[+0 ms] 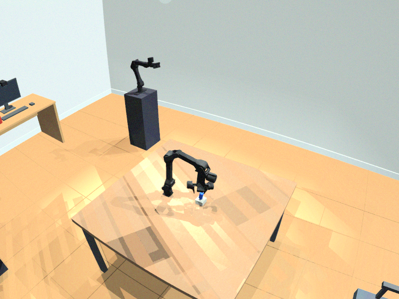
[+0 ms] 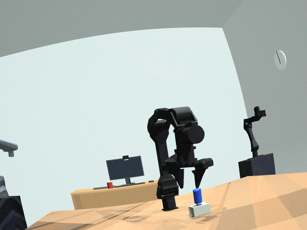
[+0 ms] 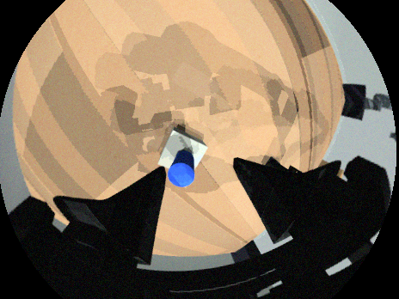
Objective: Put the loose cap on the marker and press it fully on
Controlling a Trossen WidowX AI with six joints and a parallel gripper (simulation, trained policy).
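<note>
The blue cap is 2 cm to the left of my gripper tip and 4 cm below it. Round my gripper tip: blue marker 2 cm to the left, 4 cm below; holder block 2 cm to the left, 9 cm below.
</note>
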